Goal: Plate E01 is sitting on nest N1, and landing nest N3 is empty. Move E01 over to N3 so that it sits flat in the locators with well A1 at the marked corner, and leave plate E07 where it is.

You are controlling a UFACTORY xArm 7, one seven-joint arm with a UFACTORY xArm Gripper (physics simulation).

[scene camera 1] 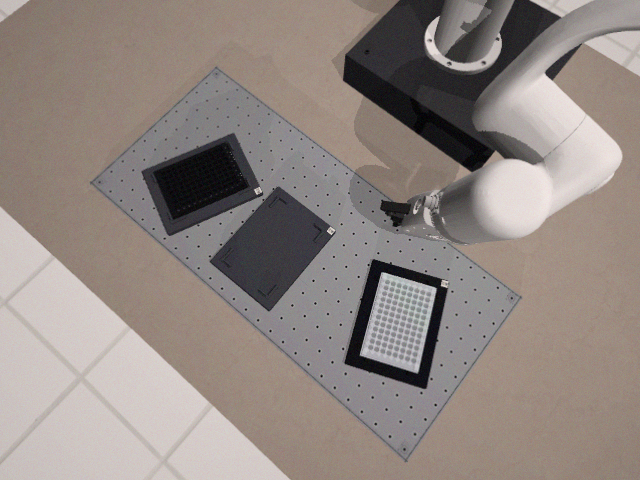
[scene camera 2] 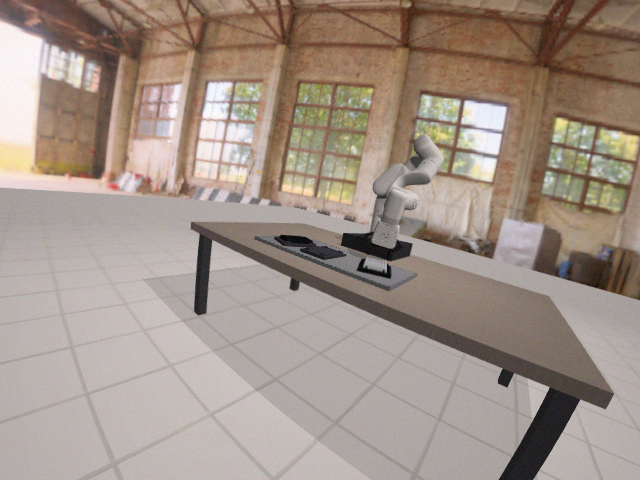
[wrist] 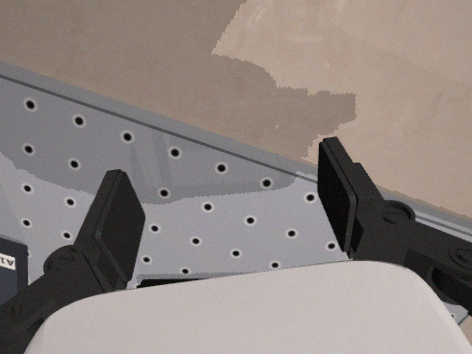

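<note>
The white 96-well plate E01 [scene camera 1: 399,322] [scene camera 2: 375,266] sits in the black nest N1 [scene camera 1: 385,368], with an A1 tag at the nest's upper right corner in scene camera 1. The empty dark grey nest N3 [scene camera 1: 273,248] [scene camera 2: 323,252] has four corner locators and an A1 tag [scene camera 1: 330,230] at its right corner; part of it shows at the left edge of the wrist view. The black plate E07 [scene camera 1: 201,179] sits in the left nest [scene camera 1: 217,205]. My gripper [wrist: 225,179] is open and empty, above the perforated board near its robot-side edge, beside N1. E01 does not show in the wrist view.
The perforated grey board [scene camera 1: 320,330] [scene camera 2: 395,282] carries all three nests on the brown table [scene camera 1: 542,387] [scene camera 2: 491,310]. The black robot base [scene camera 1: 392,46] stands behind the board. The arm reaches over the board's robot-side edge.
</note>
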